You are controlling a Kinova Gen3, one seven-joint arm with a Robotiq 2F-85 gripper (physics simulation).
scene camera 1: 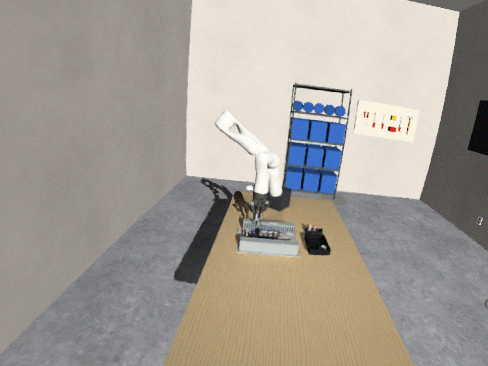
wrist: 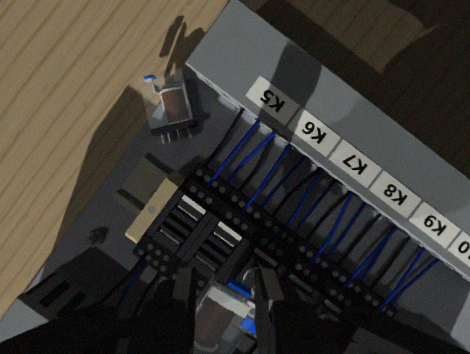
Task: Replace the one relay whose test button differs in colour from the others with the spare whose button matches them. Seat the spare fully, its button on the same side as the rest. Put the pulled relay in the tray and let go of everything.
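Frame: origin at the arm's base, x down, y left, z ahead, level; millimetres.
Seen in the pictures: gripper, between the fingertips: (scene camera 1: 257, 219) (wrist: 225, 292); arm's base, origin of its link: (scene camera 1: 275, 192).
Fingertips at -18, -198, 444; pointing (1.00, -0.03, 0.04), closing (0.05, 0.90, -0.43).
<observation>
Offsets run from my fingertips to a thing's top centre, as dx, dy, dz. "spot": to the spot under its first point. Level surfaces: height alone.
My gripper (scene camera 1: 257, 226) (wrist: 225, 292) is shut on a clear relay {-8, +2, +16} (wrist: 216, 317) with a blue button {-5, +4, -5} (wrist: 240, 287), over the socket row in the grey box (scene camera 1: 269, 246). Its pins are hidden. Another blue button {+51, +28, +29} (wrist: 248, 325) shows beside the right finger, its relay mostly hidden. Two empty sockets, the first {spot: +91, -33, +9} (wrist: 175, 225) beside the tan end clamp {+82, -49, +5} (wrist: 152, 210) and the second (wrist: 212, 252) next to it, show in the wrist view. A loose clear relay {+99, -71, -54} (wrist: 174, 105) with a blue button lies on the box floor, pins showing. The black tray {+98, +272, +116} (scene camera 1: 308, 245) stands right of the box.
The grey wall strip {spot: +60, +12, -93} (wrist: 330, 107) with labels K5 to K9 runs along the sockets, with blue and black wires between. Small light parts {spot: +94, +356, -57} (scene camera 1: 312, 228) show at the tray's far end. The box stands on the wooden table {dx +123} (scene camera 1: 290, 305). A blue-bin shelf stands behind.
</observation>
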